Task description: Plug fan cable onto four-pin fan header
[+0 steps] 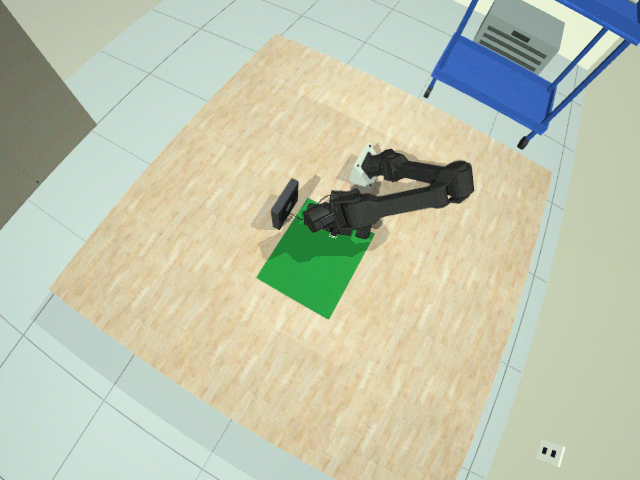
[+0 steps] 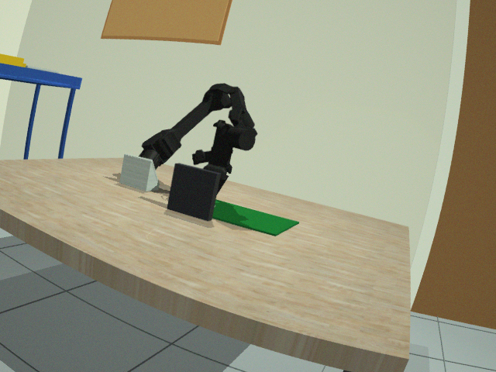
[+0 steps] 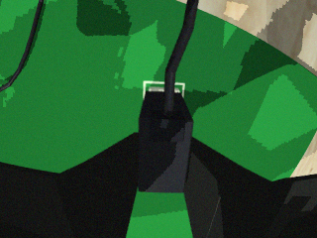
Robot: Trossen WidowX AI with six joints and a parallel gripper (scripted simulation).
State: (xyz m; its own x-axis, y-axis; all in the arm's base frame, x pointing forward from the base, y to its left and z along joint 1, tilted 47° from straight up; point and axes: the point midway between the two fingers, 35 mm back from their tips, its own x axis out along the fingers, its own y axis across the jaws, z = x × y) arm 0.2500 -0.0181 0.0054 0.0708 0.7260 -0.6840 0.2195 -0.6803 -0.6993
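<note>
The dark fan plug lies 10 mm behind my gripper tip and 10 mm above it. The rest, counted from my gripper tip: green board: 80 mm ahead, 40 mm below, 10 mm to the right; white four-pin header: 20 mm below, 10 mm behind; black fan: 160 mm to the right, 40 mm above.
</note>
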